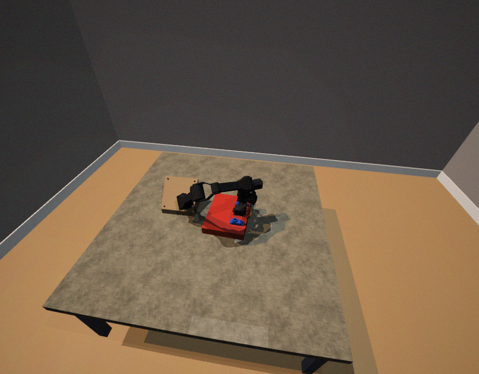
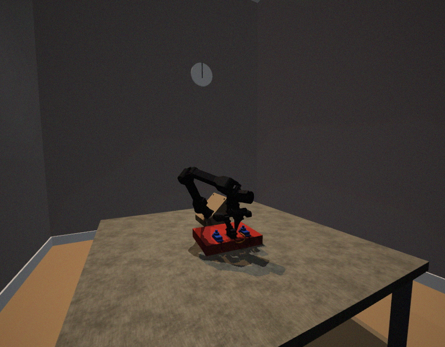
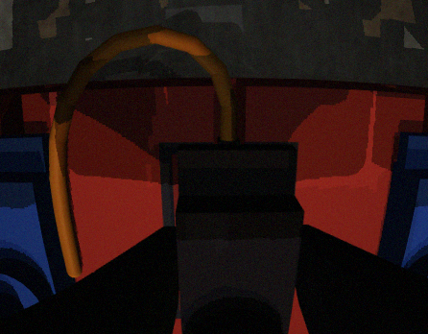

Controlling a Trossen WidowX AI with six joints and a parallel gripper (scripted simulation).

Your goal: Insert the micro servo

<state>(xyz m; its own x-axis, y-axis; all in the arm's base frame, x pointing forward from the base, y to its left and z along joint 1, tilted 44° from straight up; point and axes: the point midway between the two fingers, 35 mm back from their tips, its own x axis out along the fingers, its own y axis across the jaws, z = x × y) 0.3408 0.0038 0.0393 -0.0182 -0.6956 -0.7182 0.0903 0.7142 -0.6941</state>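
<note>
The red deck lies 12 cm behind my gripper tip, 1 cm to the left of it and 5 cm below it.
</note>
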